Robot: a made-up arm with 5 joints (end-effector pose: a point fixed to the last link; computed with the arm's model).
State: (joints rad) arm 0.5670 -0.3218 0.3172 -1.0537 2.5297
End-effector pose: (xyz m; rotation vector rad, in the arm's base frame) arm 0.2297 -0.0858 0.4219 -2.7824 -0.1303 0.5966
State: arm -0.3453 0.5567 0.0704 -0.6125 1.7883
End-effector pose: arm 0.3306 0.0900 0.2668 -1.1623 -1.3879 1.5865
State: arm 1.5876 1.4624 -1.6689 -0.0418 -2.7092
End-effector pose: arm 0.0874 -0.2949 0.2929 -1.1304 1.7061 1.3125
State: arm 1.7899 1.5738 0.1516 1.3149 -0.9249
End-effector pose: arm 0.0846 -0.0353 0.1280 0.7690 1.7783 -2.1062
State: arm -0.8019 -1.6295 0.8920 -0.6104 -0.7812
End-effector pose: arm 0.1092 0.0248 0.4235 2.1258 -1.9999 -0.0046
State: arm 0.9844 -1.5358 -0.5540 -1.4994 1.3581
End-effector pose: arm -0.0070 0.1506 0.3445 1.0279 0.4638 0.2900
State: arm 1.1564 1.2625 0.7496 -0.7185 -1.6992
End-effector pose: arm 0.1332 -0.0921 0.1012 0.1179 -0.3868 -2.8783
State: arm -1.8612 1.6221 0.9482 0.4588 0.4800
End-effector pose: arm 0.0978 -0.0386 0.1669 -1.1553 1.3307 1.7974
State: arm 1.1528 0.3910 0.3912 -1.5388 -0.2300
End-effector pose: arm 0.1798 -0.1961 0.3153 -1.0324 -2.2098 -0.6901
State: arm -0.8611 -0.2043 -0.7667 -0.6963 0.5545
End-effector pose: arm 0.1415 0.0653 0.5154 -0.5417 3.0171 0.0935
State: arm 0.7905 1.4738 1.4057 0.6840 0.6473
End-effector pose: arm 0.0602 0.0338 0.2474 1.2768 1.5327 -0.1237
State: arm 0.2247 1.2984 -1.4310 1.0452 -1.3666
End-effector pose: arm 0.3544 -0.0575 0.2246 0.4125 -0.6090 -1.5746
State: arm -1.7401 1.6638 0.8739 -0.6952 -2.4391
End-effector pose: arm 0.0840 0.0138 0.0983 -0.2381 -0.1437 -0.7430
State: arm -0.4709 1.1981 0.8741 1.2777 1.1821
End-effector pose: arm 0.0917 0.0045 0.1951 0.6281 1.8263 1.1255
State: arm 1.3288 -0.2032 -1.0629 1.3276 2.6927
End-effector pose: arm 0.1248 -0.1307 0.4505 -1.4670 0.6474 1.0423
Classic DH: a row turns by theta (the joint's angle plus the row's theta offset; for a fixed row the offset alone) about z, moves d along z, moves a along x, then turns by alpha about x. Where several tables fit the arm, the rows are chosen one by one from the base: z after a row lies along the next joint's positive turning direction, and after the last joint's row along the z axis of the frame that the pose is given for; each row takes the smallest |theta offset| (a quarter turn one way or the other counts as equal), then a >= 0, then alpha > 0; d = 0 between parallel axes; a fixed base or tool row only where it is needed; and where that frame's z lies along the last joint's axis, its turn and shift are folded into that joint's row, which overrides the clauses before.
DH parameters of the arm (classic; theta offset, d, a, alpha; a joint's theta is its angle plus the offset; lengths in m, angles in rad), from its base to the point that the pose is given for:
base (fixed): 0 0 0.0894 3.1416
joint 1: 0 -0.2619 0.0311 1.5708
joint 2: -1.3274 0 0.0921 0
joint 3: 1.2892 0 0.1048 0
joint 4: -1.5326 0.003 0 1.5708
joint 5: -0.0487 -0.0731 0 0

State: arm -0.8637 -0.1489 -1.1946 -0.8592 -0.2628
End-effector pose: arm 0.0977 0.0143 0.5155 -1.3994 2.1010 0.2250
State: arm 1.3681 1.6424 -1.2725 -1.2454 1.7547
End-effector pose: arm 0.1456 -0.2586 0.2554 -2.4507 -0.0827 0.1494
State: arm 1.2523 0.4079 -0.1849 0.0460 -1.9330
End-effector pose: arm 0.1738 -0.2464 0.2965 -0.6635 1.7379 2.4398
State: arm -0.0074 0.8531 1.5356 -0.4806 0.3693
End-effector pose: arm 0.1045 0.0031 0.1605 0.0529 0.3347 0.3249
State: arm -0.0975 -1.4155 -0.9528 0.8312 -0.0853
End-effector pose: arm -0.0393 -0.0096 0.4410 0.3589 -3.0871 -0.0010
